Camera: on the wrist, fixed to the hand. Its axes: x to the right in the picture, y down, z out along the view.
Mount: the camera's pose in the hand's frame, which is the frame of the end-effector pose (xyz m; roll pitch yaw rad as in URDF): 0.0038 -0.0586 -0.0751 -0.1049 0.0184 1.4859
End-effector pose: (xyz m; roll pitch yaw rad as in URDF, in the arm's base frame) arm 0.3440 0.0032 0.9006 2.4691 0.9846 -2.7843
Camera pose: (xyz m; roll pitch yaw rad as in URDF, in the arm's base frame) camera 0.3571 -0.0908 0.9097 1.9277 -0.2845 2.5716
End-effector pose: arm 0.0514 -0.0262 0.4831 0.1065 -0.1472 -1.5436
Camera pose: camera 0.0016 -0.0432 0.4036 -0.2432 -0.0993 -0.0442
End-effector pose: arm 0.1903 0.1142 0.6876 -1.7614 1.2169 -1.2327
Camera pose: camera 0.1540 0.0287 0.7089 1.5467 0.4305 2.1385
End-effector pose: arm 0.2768 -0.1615 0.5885 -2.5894 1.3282 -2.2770
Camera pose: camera 0.2246 -0.2389 0.6076 1.6803 0.2055 1.9326
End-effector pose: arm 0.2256 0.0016 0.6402 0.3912 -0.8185 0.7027
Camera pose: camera 0.2952 0.0271 0.5803 -0.9408 -0.3150 2.4930
